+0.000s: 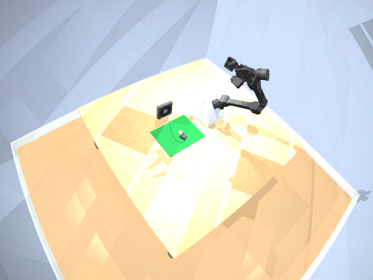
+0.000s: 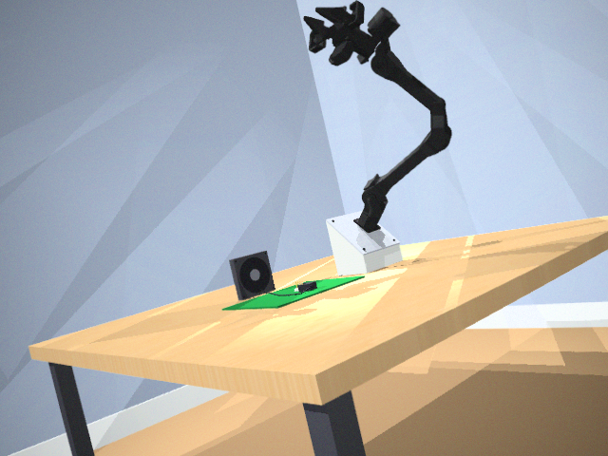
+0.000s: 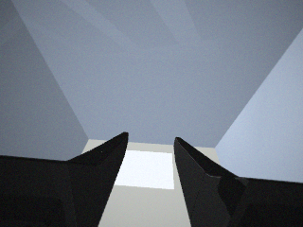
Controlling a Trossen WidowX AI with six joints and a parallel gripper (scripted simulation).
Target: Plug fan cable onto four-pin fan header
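Now: gripper tip 660 mm above the dark fan plug, 180 mm to the left of it and 40 mm short of it. Also, from my gripper tip: white four-pin header 680 mm below, 220 mm to the right, 40 mm ahead; then black fan 620 mm below, 410 mm to the right, 30 mm ahead; then green board 690 mm below, 220 mm to the right, 60 mm ahead.
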